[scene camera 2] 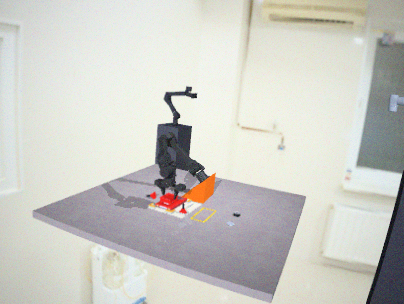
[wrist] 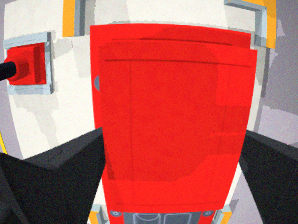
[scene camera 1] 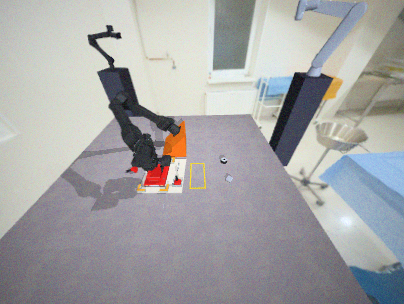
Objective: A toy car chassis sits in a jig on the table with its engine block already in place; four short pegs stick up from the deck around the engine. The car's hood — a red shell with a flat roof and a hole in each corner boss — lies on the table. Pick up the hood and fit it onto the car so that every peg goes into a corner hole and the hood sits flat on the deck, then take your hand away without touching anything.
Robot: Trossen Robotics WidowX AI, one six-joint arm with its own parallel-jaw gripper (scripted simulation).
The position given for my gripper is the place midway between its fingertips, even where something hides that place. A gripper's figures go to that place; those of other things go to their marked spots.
Labels:
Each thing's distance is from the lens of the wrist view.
my gripper (wrist: pixel 173 136): 0.10 m
red hood (wrist: pixel 174 114): 0.09 m

